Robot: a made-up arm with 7 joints.
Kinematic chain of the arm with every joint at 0, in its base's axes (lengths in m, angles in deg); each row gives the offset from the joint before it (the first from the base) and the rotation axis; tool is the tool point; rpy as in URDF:
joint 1: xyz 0 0 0.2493 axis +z
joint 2: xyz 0 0 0 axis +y
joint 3: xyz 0 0 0.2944 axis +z
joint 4: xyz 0.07 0 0 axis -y
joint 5: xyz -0.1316 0 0.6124 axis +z
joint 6: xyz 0 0 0 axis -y
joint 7: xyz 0.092 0 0 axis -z
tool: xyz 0 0 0 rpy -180 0 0
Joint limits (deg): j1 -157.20..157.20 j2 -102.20..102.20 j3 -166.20..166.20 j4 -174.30..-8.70 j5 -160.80..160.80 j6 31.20..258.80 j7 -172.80..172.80
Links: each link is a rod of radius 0.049 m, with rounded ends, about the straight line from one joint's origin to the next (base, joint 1, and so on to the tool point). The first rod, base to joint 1, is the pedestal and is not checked.
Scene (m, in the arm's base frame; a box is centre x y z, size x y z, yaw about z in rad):
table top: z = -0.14
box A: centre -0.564 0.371 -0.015 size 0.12 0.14 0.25 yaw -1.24
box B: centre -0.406 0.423 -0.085 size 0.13 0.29 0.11 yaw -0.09
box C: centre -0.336 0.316 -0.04 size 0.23 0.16 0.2 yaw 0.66
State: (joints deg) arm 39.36 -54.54 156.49 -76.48 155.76 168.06 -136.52
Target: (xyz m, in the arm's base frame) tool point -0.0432 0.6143 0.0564
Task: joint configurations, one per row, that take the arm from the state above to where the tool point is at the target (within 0.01 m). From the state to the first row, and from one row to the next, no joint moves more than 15 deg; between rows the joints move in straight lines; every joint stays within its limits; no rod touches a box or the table.
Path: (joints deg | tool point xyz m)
1: 39.99 -54.18 142.29 -84.24 154.97 173.37 -136.52 | -0.7732 -0.0618 0.0664
2: 40.63 -53.81 128.10 -92.00 154.18 178.69 -136.52 | -0.7401 0.1087 0.1232
3: 41.26 -53.45 113.90 -99.76 153.39 184.00 -136.52 | -0.6693 0.2567 0.2028
4: 41.90 -53.09 99.71 -107.52 152.60 189.31 -136.52 | -0.5641 0.3710 0.2919
5: 29.41 -55.96 103.40 -110.41 152.82 184.59 -136.52 | -0.4656 0.4796 0.2303
6: 16.93 -58.84 107.09 -113.29 153.03 179.87 -136.52 | -0.3403 0.5610 0.1700
7: 4.44 -61.72 110.78 -116.18 153.25 175.15 -136.52 | -0.1960 0.6076 0.1117
8: -8.05 -64.59 114.47 -119.06 153.46 170.42 -136.52 | -0.0432 0.6143 0.0564

